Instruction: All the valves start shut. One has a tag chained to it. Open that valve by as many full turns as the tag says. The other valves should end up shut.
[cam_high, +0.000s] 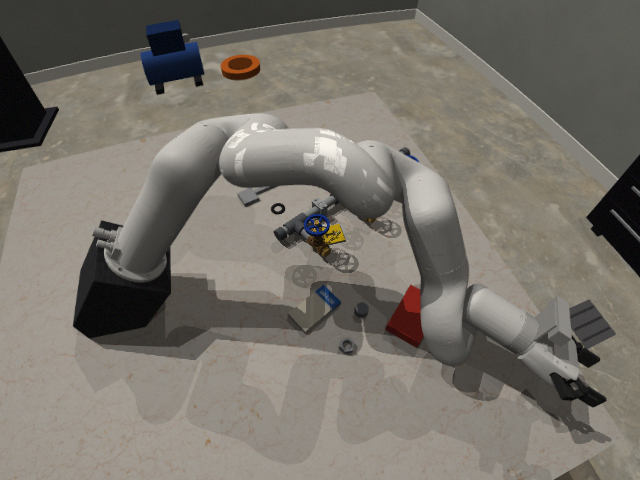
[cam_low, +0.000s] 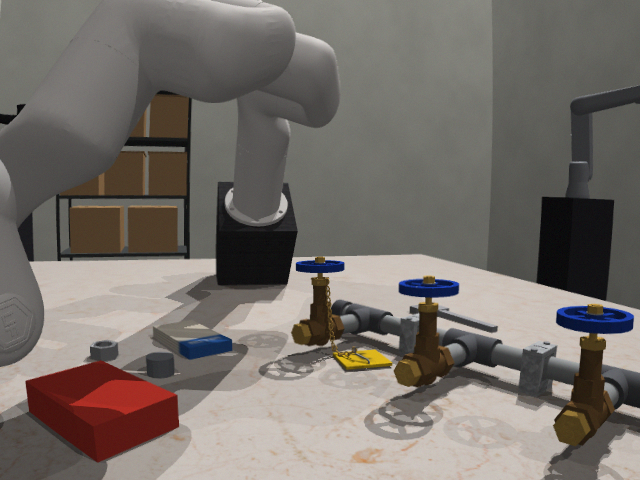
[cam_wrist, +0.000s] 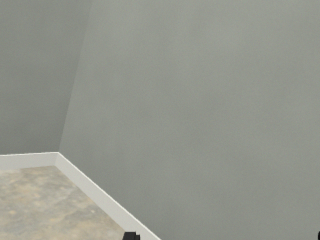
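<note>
My hand is 38 cm past the yellow tag, 50 cm to the right of it and 13 cm above it. Round my hand: blue-labelled grey pack: 47 cm behind, 30 cm to the left, 13 cm below; grey nut: 42 cm behind, 20 cm to the left, 13 cm below; red block: 25 cm behind, 24 cm to the left, 12 cm below.
</note>
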